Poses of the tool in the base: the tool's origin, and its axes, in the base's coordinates. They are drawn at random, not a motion.
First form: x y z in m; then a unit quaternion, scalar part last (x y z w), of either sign.
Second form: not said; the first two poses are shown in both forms.
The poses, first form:
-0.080, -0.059, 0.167, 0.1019, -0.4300, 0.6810, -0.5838
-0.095, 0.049, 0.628, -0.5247, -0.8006, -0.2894, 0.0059
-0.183, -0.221, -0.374, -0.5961, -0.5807, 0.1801, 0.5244
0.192, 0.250, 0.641, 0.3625, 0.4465, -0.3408, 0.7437
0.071, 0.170, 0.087, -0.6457, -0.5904, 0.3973, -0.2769
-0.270, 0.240, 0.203, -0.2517, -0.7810, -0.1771, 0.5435
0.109, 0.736, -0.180, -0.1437, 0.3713, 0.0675, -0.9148
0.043, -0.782, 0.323, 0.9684, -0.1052, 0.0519, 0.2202
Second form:
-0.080, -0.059, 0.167, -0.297, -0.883, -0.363, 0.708, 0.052, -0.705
-0.095, 0.049, 0.628, -0.449, 0.837, 0.313, 0.844, 0.282, 0.457
-0.183, -0.221, -0.374, 0.261, 0.881, 0.394, 0.503, 0.224, -0.834
0.192, 0.250, 0.641, 0.369, -0.183, -0.911, 0.831, 0.505, 0.235
0.071, 0.170, 0.087, -0.013, 0.542, -0.840, 0.982, -0.150, -0.112
-0.270, 0.240, 0.203, -0.283, 0.201, 0.938, 0.586, 0.811, 0.003
0.109, 0.736, -0.180, 0.715, -0.230, 0.660, 0.017, 0.950, 0.313
0.043, -0.782, 0.323, 0.972, -0.181, 0.147, -0.227, -0.881, 0.416

